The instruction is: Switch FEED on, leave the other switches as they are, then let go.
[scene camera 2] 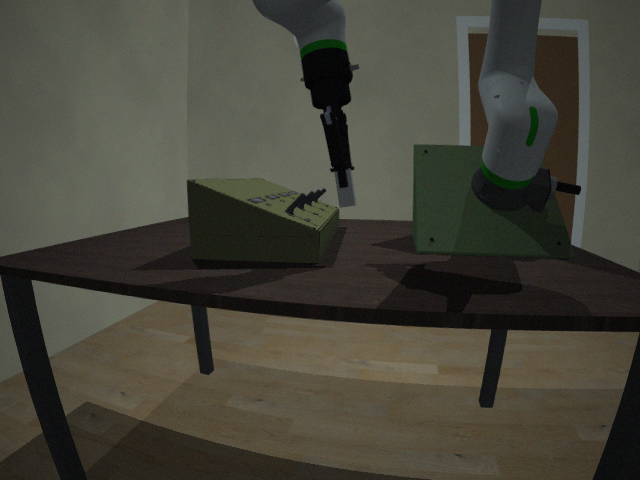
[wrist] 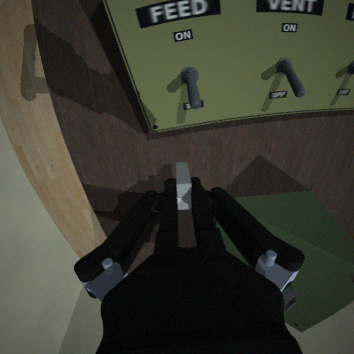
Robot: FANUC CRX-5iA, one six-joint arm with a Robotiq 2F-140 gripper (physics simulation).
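Seen in the pictures: gripper, fingertip midpoint: (scene camera 2: 348,206) (wrist: 181,171); arm's base, origin of the base link: (scene camera 2: 501,188).
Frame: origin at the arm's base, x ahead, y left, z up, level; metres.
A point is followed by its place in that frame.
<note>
The olive switch panel (scene camera 2: 255,237) {x 0.474, y 0.337, z -0.094 m} (wrist: 232,55) {x 0.468, y 0.209, z -0.048 m} has a sloped face with black toggle levers. In the wrist view the FEED lever (wrist: 192,89) {x 0.426, y 0.253, z -0.025 m} points down over its lower label, away from ON. The VENT lever (wrist: 292,78) {x 0.454, y 0.140, z -0.028 m} points down and to the right, beside OFF. Part of a third lever (wrist: 351,69) {x 0.493, y 0.029, z -0.049 m} shows at the right edge, near its OFF label. My gripper (scene camera 2: 346,195) {x 0.317, y 0.257, z -0.039 m} (wrist: 181,171) {x 0.317, y 0.257, z -0.039 m} is shut and empty. Its fingertips are just off the panel's lower edge, below the FEED lever in the wrist view, apart from it.
A green box (scene camera 2: 439,201) {x 0.151, y 0.058, z -0.036 m} (wrist: 300,225) {x 0.213, y 0.012, z -0.033 m} stands on the dark table (scene camera 2: 330,289) {x 0.288, y 0.442, z -0.141 m} (wrist: 155,160) {x 0.281, y 0.308, z -0.141 m}, to the right of the panel in the scene view. The robot's grey arm (scene camera 2: 516,118) {x 0.005, y 0.202, z 0.134 m} hangs in front of it. A brown door (scene camera 2: 560,93) is behind.
</note>
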